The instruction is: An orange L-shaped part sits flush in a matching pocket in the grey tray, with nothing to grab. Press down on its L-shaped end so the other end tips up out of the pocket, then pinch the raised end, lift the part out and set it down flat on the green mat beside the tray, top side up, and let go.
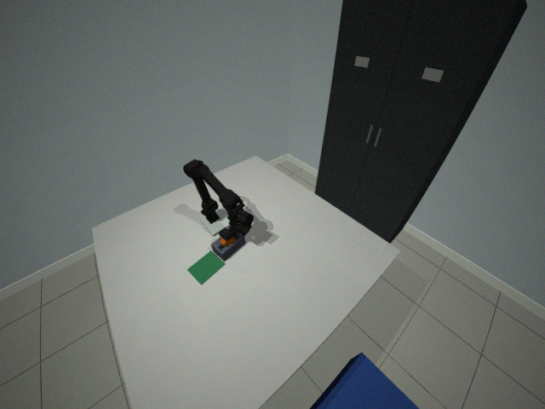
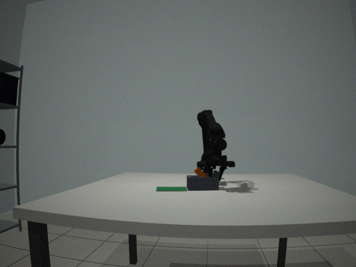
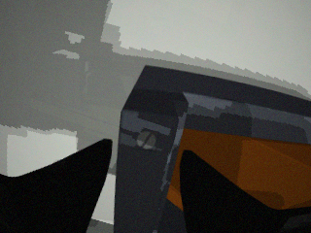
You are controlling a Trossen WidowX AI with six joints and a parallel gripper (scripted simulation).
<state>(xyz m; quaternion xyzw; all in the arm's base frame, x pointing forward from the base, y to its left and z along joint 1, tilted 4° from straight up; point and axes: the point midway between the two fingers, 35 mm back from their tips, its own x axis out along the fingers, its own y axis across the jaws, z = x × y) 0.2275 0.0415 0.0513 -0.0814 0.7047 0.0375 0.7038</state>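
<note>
Right now the orange L-shaped part is 5 cm to the right of my gripper tip and 1 cm above it. Round my gripper tip: green mat 22 cm to the right, 5 cm below, 3 cm ahead.
</note>
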